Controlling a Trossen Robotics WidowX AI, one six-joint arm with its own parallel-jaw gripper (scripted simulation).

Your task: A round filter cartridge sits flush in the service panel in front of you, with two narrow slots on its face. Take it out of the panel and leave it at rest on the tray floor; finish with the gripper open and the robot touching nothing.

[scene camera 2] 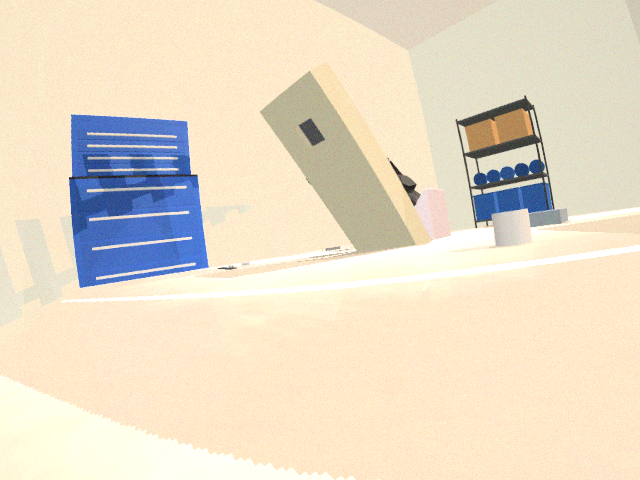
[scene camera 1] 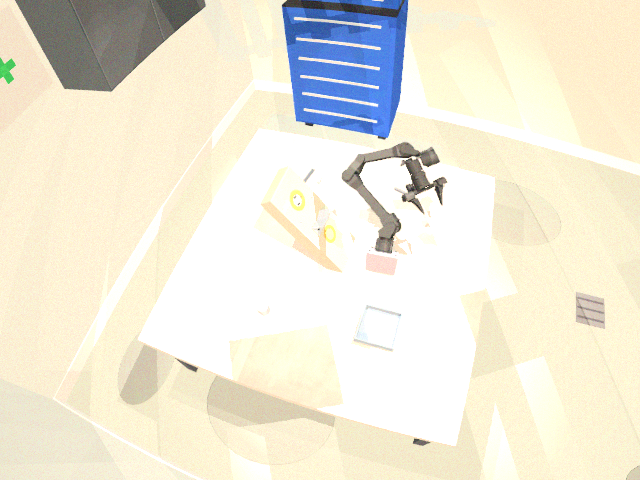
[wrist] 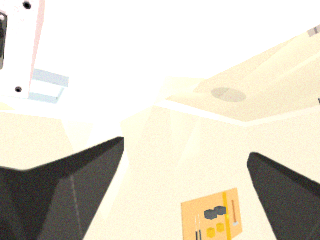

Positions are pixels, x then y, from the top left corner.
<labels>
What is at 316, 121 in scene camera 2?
A cream service panel.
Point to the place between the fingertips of my gripper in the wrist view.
185, 150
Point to a cream service panel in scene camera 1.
332, 248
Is my gripper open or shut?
Open.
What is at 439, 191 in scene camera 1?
My gripper.
</labels>
